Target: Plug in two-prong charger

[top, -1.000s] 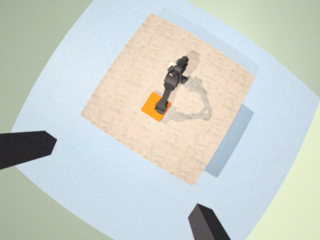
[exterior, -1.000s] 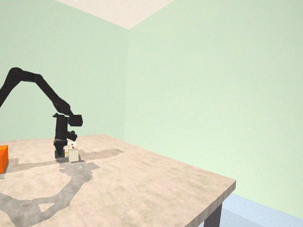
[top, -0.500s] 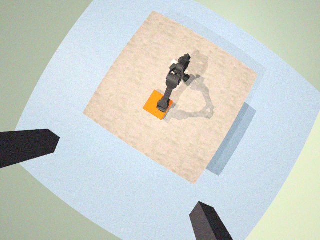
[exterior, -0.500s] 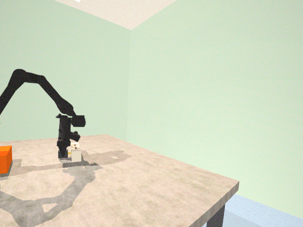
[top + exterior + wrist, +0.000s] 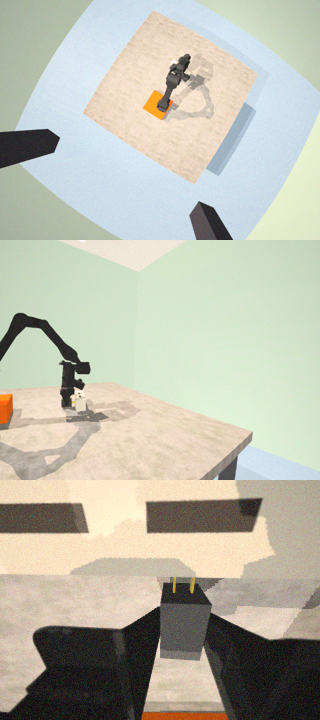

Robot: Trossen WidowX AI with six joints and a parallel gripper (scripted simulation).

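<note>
My gripper tip is 2 cm short of the charger and 1 cm below it.
</note>
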